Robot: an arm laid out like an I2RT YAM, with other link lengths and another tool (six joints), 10 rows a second.
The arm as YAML. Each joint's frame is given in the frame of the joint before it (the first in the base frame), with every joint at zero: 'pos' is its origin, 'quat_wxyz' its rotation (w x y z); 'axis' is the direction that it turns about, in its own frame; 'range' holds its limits. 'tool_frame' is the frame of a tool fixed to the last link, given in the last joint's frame.
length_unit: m
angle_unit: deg
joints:
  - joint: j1
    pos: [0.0, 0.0, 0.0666]
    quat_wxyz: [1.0, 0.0, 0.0, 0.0]
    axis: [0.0, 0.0, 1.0]
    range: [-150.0, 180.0]
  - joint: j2
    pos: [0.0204, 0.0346, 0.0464]
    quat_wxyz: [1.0, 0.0, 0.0, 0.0]
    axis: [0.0, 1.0, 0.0]
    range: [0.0, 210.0]
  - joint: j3
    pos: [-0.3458, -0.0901, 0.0]
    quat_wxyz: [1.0, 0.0, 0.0, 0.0]
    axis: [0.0, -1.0, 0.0]
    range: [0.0, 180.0]
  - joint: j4
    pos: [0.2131, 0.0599, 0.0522]
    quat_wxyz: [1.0, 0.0, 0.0, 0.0]
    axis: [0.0, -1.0, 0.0]
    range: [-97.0, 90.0]
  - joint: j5
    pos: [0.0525, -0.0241, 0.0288]
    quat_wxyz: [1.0, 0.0, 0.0, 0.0]
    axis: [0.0, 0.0, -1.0]
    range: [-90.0, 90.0]
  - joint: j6
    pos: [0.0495, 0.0, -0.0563]
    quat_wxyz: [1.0, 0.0, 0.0, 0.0]
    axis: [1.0, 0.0, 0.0]
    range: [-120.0, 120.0]
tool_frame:
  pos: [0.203, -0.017, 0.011]
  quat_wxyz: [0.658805, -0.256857, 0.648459, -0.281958]
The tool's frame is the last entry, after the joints.
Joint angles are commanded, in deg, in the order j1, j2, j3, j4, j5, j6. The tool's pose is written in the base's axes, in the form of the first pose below.
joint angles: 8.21, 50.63, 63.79, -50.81, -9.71, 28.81
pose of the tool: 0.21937, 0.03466, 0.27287, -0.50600, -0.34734, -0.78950, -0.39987, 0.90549, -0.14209
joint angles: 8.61, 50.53, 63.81, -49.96, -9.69, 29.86
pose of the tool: 0.22169, 0.03647, 0.27643, -0.49819, -0.33246, -0.80080, -0.39445, 0.90937, -0.13214
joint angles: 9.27, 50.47, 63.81, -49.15, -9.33, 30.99
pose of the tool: 0.22404, 0.03785, 0.27950, -0.49185, -0.31894, -0.81016, -0.38858, 0.91309, -0.12355
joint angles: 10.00, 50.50, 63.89, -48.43, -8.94, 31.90
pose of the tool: 0.22645, 0.03946, 0.28257, -0.48489, -0.30944, -0.81801, -0.38573, 0.91510, -0.11752
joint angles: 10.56, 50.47, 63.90, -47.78, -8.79, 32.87
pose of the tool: 0.22814, 0.04139, 0.28512, -0.47963, -0.29722, -0.82560, -0.38319, 0.91737, -0.10765
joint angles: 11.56, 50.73, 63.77, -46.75, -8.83, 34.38
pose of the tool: 0.23101, 0.04629, 0.28700, -0.47632, -0.27985, -0.83355, -0.38609, 0.91828, -0.08767
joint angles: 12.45, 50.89, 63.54, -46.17, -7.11, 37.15
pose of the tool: 0.23373, 0.04291, 0.28601, -0.49255, -0.24402, -0.83537, -0.35341, 0.93326, -0.06424
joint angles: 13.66, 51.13, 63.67, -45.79, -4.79, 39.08
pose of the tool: 0.23717, 0.03842, 0.28697, -0.49991, -0.22371, -0.83669, -0.32419, 0.94417, -0.05874
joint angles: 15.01, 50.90, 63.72, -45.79, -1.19, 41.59
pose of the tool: 0.23888, 0.02837, 0.28773, -0.50937, -0.19454, -0.83827, -0.27364, 0.96017, -0.05655
